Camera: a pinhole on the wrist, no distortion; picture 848 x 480 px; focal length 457.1 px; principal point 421.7 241.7 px. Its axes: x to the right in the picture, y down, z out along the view. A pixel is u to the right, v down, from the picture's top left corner.
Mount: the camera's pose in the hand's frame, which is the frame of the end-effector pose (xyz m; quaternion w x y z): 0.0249 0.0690 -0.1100 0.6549 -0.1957 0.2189 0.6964
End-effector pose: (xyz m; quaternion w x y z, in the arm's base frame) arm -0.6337 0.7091 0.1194 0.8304 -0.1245 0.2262 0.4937
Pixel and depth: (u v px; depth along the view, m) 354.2 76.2 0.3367
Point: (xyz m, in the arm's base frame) -0.7171 1.0162 0.2112
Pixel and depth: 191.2 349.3 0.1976
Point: -0.6941 0.7937 0.2237
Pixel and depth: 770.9 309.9 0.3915
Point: -1.1078 0.9509 0.1949
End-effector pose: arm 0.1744 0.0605 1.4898 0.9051 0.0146 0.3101 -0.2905
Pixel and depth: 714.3 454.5 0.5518
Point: 0.4584 0.7018 1.6596
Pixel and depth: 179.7 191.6 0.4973
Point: 0.5584 0.0253 1.7705
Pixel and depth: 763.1 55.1 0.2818
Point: 0.4747 0.3311 1.3533
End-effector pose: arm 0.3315 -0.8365 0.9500 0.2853 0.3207 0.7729 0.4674
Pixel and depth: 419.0 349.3 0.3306
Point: 0.5437 -0.6931 1.1150
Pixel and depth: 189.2 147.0 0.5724
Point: 0.6451 -0.3702 0.8579
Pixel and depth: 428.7 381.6 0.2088
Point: 0.4444 -0.7630 1.0977
